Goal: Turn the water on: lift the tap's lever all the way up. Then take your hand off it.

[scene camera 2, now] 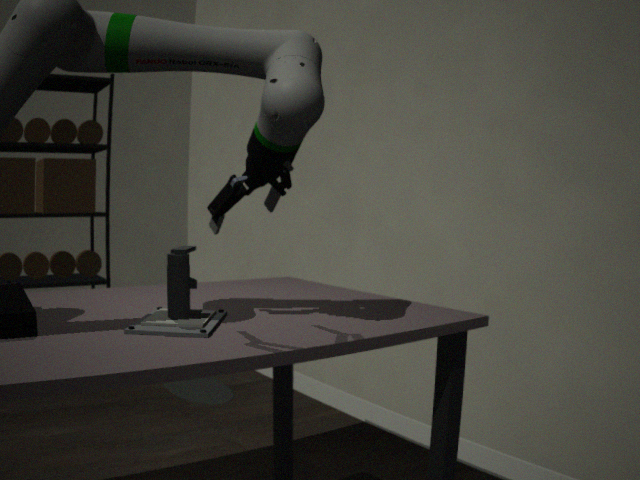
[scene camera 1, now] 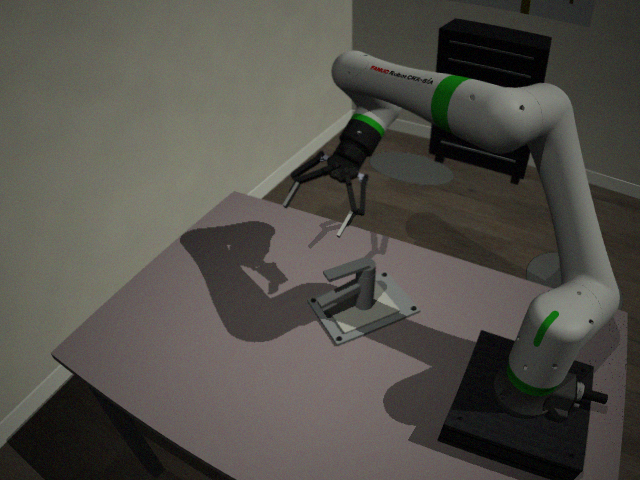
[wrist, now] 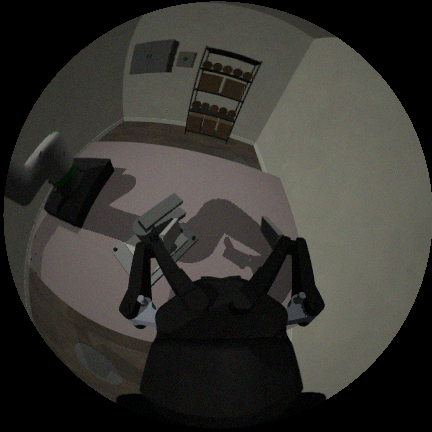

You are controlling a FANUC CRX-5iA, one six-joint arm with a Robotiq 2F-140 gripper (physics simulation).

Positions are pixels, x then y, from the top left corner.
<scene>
my gripper: scene camera 2 241,218; scene camera 1; wrist
same spot on my gripper: (scene camera 1: 320,157) = (wrist: 304,292)
</scene>
